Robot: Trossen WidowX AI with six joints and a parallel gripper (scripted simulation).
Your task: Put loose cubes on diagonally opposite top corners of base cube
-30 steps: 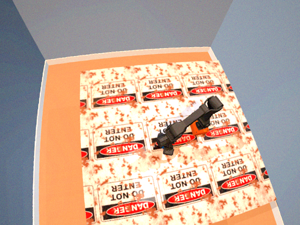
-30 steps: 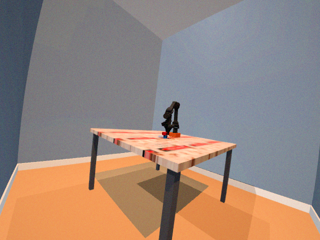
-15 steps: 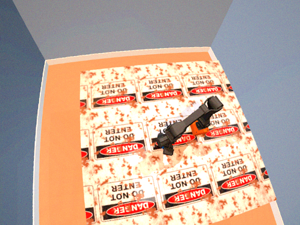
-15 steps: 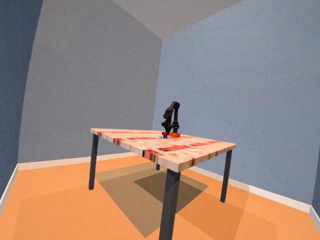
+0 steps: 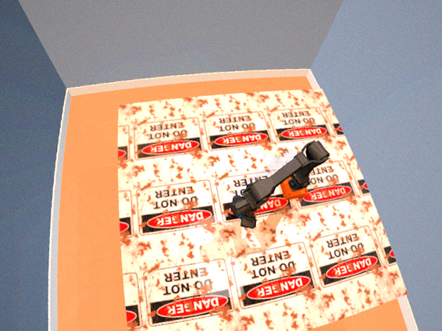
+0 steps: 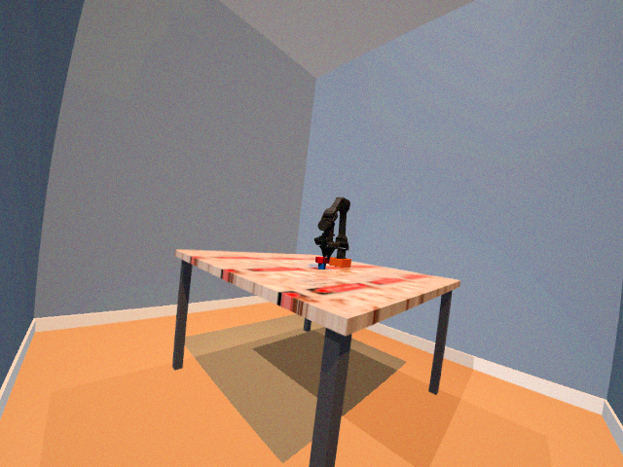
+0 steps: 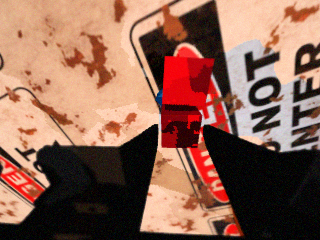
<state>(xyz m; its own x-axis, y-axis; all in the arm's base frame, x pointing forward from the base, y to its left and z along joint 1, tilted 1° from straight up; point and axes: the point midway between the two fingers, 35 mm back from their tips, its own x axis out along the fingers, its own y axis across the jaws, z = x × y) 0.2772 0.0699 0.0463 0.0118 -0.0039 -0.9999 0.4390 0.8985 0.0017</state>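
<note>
Right now the blue base cube is 2 cm ahead of my gripper tip, 1 cm to the right of it and 4 cm below it.
</note>
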